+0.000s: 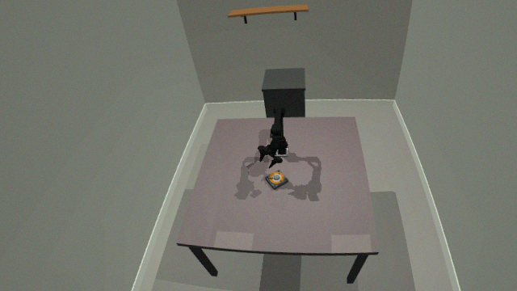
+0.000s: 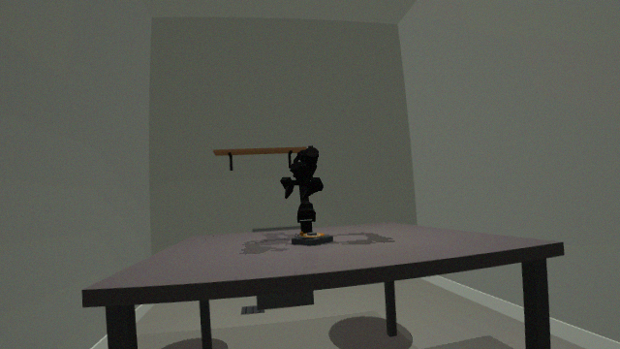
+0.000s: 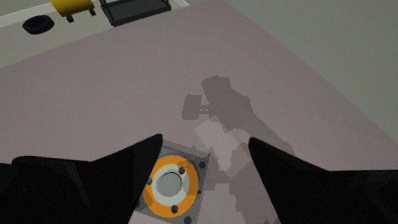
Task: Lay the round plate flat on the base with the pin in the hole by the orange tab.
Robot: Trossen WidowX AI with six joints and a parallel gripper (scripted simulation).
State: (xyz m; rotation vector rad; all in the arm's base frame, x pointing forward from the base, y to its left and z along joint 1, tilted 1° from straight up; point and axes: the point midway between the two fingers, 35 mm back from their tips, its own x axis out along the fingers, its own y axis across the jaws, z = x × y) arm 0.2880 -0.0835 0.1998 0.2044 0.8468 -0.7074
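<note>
Right now the round orange plate is 150 mm below my gripper tip, 50 mm to the left of it and 10 mm behind it. Also, from my gripper tip: grey square base (160 mm below, 70 mm to the left, 20 mm behind).
</note>
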